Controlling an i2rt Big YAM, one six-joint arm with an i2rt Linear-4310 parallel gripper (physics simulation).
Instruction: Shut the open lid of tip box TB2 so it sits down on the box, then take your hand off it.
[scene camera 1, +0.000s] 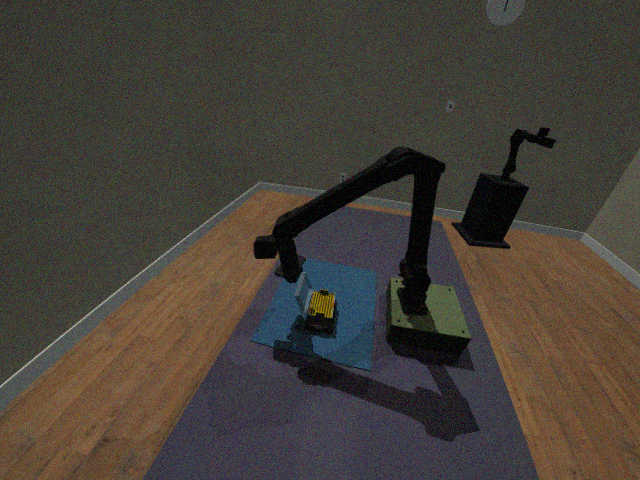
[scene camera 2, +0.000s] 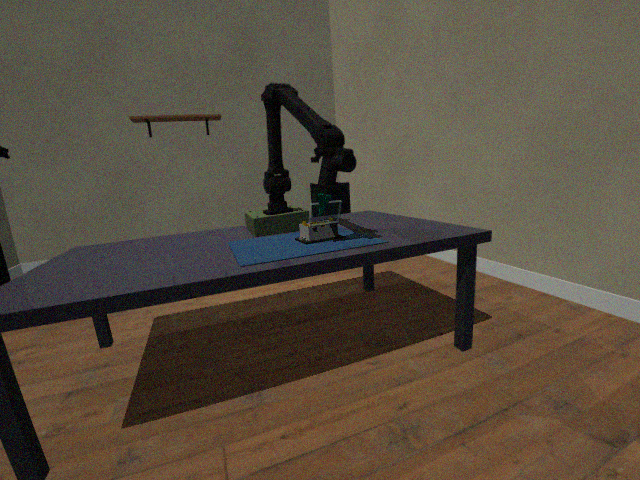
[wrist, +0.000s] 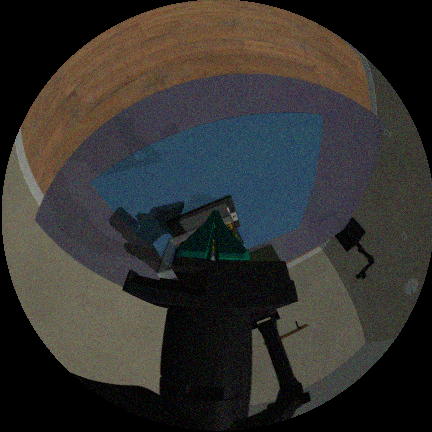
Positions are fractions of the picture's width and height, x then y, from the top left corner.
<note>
My gripper (scene camera 2: 0.50, 0.45) is shut, holding nothing. Also in view: a clear lid (wrist: 0.38, 0.63) and a blue mat (scene camera 1: 0.44, 0.68).
My gripper also shows in the wrist view (wrist: 0.50, 0.50). The blue mat shows as well in the wrist view (wrist: 0.62, 0.37).
</note>
